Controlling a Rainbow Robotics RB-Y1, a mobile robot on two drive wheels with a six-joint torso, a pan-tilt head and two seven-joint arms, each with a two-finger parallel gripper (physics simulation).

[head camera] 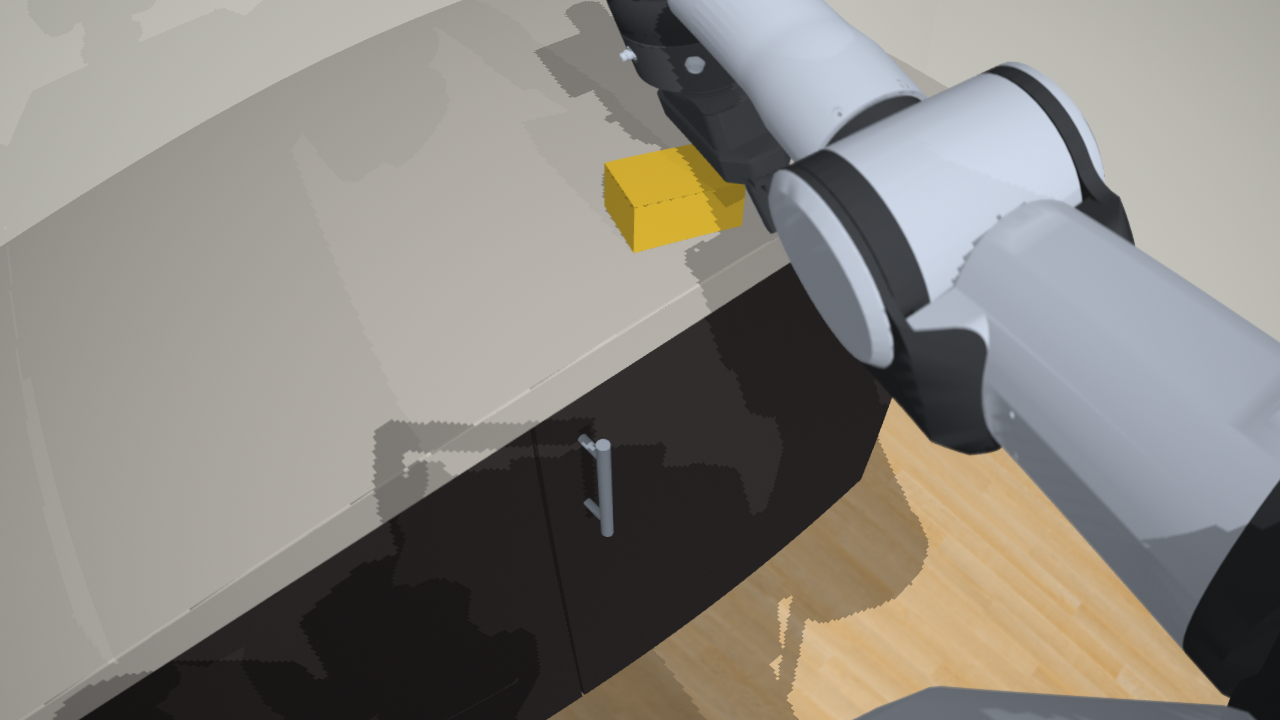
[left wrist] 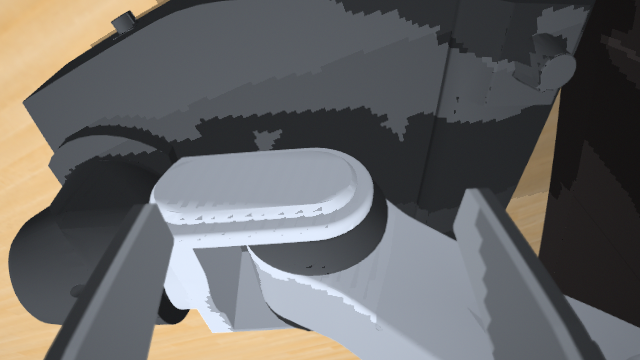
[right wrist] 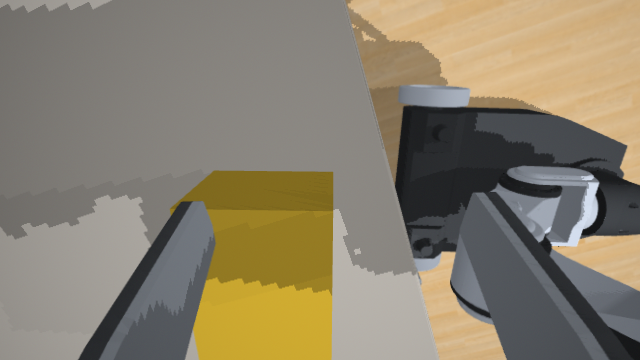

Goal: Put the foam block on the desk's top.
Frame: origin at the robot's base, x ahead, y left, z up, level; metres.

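Seen in the pictures: left gripper, fingertip midpoint: point(left wrist: 312, 215); right gripper, fingertip midpoint: point(head camera: 744, 184) point(right wrist: 336, 215).
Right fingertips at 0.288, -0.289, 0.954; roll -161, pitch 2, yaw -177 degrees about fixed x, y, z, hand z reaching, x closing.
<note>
A point is followed by its place in that frame, as x, y, z.
The yellow foam block point(head camera: 673, 196) @[0.290, -0.232, 0.955] lies flat on the desk's pale grey top point(head camera: 267, 313) @[0.344, 0.091, 0.910], near the right front edge. In the right wrist view the foam block point(right wrist: 266, 267) @[0.315, -0.266, 0.955] sits on the desk top below and between the spread fingers, and neither finger is closed on it. My right gripper point(right wrist: 336, 215) @[0.288, -0.289, 0.954] is open and hovers just over the block; in the head view its dark wrist point(head camera: 716, 135) @[0.242, -0.238, 1.042] stands right behind the block and the fingers are hidden. My left gripper point(left wrist: 312, 215) @[-0.229, 0.218, 0.433] is open and empty, low beside my own base.
The desk's dark front has a cabinet door with a metal handle point(head camera: 602, 483) @[0.203, -0.143, 0.762]. Wooden floor point(head camera: 939, 582) @[0.204, -0.784, 0.000] lies to the right of the desk. My right arm point(head camera: 985, 269) @[-0.027, -0.199, 1.182] fills the right side of the head view. My base point(right wrist: 496, 163) @[-0.192, -0.081, 0.169] stands close to the desk edge.
</note>
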